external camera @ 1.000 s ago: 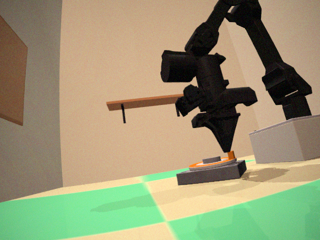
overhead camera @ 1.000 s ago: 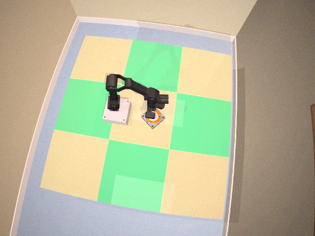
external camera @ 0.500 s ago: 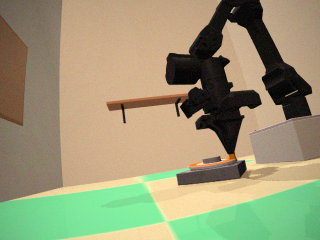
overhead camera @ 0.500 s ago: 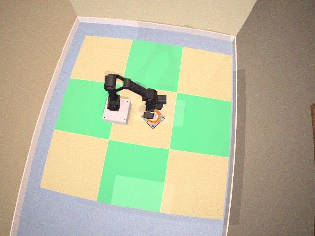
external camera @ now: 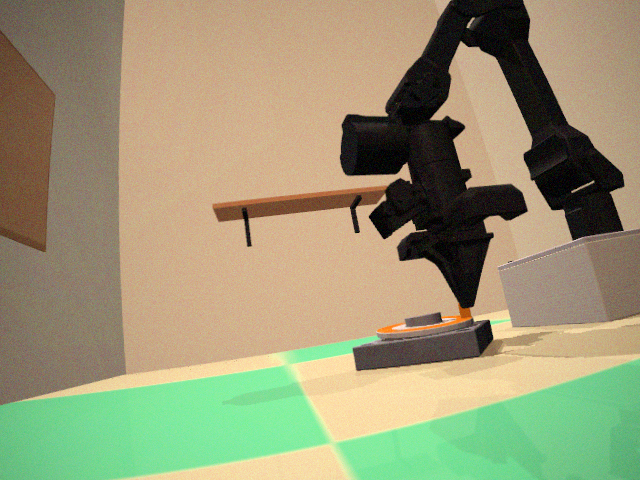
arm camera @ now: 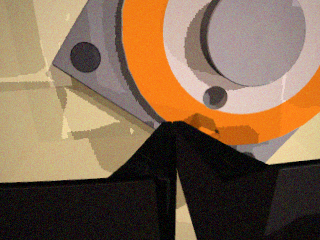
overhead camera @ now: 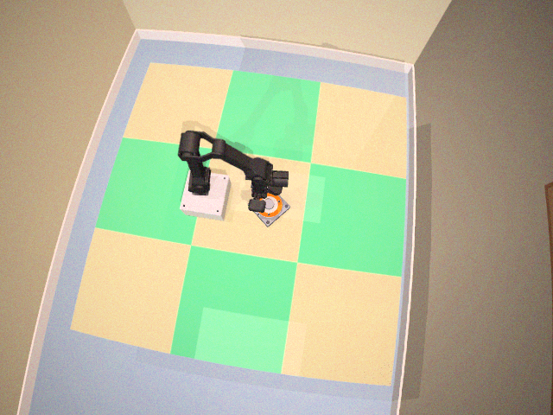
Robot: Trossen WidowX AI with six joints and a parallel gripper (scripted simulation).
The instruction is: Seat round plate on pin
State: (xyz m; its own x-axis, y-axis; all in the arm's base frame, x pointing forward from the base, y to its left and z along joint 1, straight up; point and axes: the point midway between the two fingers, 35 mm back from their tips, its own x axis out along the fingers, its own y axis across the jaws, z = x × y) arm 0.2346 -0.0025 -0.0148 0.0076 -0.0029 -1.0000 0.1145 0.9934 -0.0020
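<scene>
The square base is 40 mm to the right of my gripper tip, 30 mm ahead of it and 20 mm below it.
</scene>
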